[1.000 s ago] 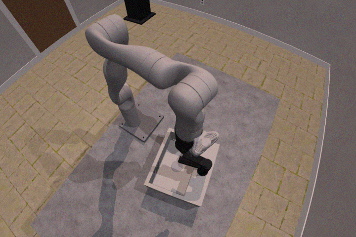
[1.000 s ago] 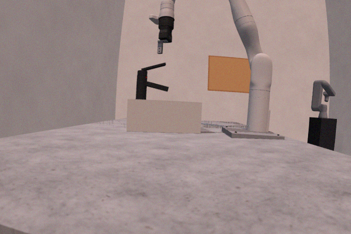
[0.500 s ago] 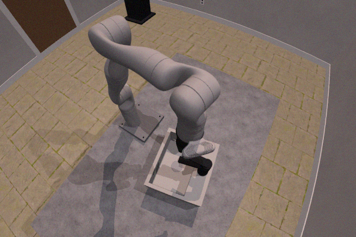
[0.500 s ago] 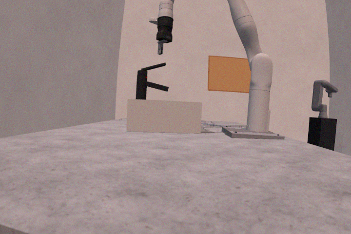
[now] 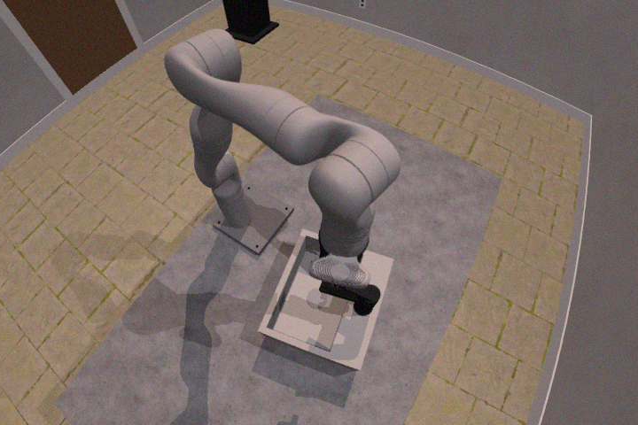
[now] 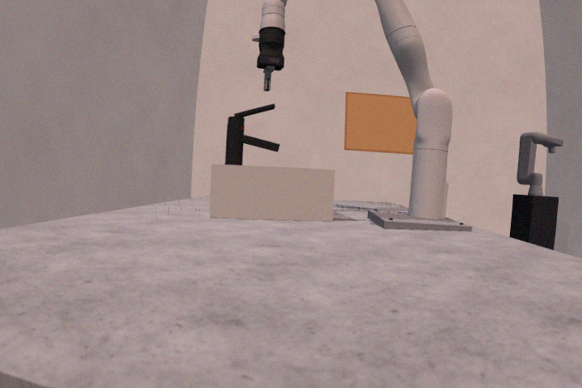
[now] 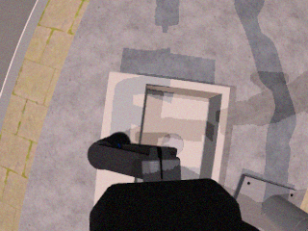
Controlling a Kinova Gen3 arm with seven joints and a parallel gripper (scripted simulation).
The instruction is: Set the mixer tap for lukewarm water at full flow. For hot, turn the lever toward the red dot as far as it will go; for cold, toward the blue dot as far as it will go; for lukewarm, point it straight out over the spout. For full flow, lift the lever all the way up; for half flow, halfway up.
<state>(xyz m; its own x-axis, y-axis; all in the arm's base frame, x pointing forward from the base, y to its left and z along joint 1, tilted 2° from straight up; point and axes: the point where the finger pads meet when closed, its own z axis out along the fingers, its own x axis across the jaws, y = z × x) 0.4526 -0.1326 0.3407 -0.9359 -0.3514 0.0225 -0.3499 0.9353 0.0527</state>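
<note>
Now: the lever 3 cm ahead of my hand, 3 cm to the left of it and 9 cm below it. Round my hand: black mixer tap 5 cm ahead, 4 cm to the left, 14 cm below; sink basin 4 cm behind, 2 cm to the left, 34 cm below.
</note>
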